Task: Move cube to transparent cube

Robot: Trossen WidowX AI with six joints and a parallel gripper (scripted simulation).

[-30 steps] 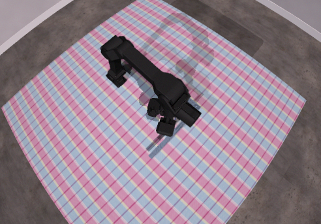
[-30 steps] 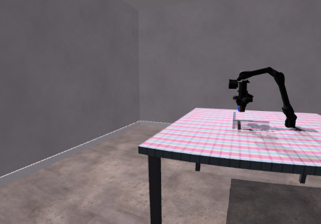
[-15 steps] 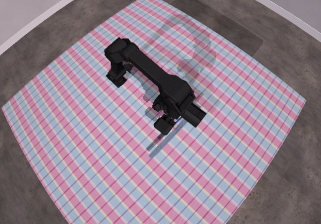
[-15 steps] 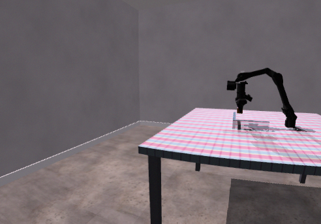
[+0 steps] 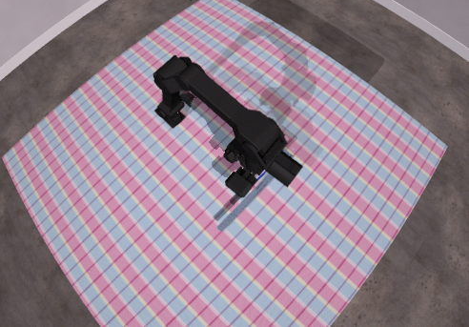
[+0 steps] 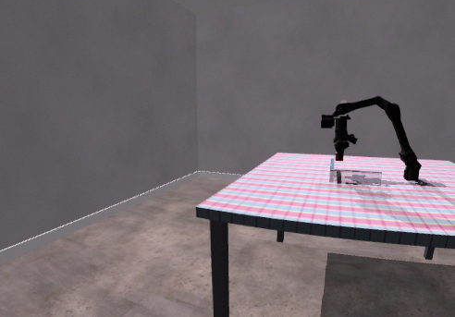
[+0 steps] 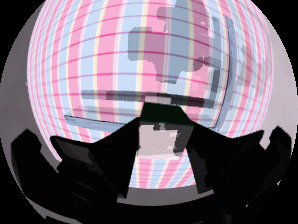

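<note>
Right now the transparent cube is 110 mm below my hand and 10 mm ahead of it.
</note>
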